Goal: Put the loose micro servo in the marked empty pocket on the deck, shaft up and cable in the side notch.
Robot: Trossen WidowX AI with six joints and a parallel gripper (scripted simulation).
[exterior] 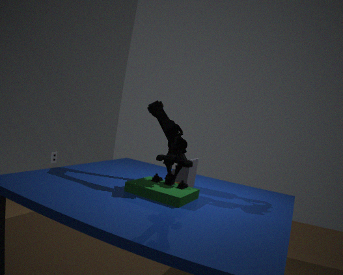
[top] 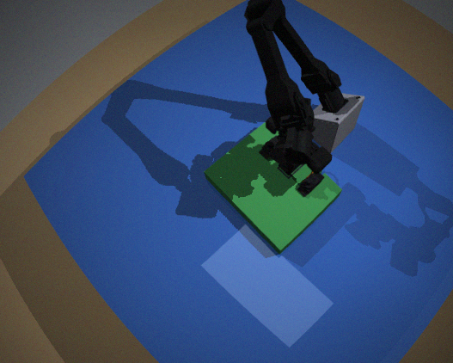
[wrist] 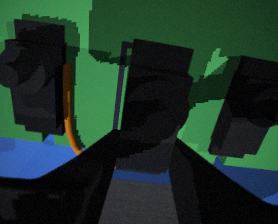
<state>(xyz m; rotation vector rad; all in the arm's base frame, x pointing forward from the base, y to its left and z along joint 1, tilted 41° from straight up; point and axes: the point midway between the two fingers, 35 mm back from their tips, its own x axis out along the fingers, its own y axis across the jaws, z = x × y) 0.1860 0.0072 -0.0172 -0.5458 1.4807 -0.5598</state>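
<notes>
Right now the green deck is 120 mm ahead of my gripper tip and 60 mm below it.
</notes>
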